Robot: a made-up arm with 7 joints.
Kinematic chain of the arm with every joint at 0, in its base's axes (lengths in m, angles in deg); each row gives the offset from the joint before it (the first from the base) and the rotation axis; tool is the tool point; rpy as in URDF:
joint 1: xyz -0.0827 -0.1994 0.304 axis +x
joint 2: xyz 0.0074 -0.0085 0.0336 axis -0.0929 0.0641 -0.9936
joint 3: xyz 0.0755 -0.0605 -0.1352 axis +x
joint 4: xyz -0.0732 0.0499 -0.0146 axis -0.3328 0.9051 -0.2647
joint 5: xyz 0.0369 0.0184 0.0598 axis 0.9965 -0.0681 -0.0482
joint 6: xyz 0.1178 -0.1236 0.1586 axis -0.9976 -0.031 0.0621
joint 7: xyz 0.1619 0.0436 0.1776 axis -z
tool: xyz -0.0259 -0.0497 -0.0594 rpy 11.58 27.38 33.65
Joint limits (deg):
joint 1: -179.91..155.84
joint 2: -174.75..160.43
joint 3: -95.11..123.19
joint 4: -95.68..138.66
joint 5: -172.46..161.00
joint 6: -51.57..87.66
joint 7: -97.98..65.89
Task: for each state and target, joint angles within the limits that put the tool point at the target. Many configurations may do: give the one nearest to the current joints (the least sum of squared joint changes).
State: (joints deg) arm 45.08 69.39 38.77 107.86 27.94 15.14 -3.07
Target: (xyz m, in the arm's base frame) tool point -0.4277 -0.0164 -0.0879
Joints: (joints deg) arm 53.06 90.00 18.71 127.83 9.99 2.73 -27.63
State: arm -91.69 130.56 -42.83 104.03 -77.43 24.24 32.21
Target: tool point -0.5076 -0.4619 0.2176
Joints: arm -93.42 121.85 -62.23 101.94 -68.87 41.30 39.95
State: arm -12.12 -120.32 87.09 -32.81 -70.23 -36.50 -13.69
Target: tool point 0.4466 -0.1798 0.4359
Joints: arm 15.26 -86.45 91.96 -38.05 -80.16 -32.24 -59.52
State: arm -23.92 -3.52 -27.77 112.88 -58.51 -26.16 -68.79
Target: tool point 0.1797 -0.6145 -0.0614
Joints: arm -6.18 1.87 -21.44 111.23 -42.33 -34.80 -51.17
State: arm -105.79 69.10 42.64 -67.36 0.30 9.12 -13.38
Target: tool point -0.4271 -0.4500 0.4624
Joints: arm -65.46 52.44 64.41 -80.75 38.45 31.58 13.46
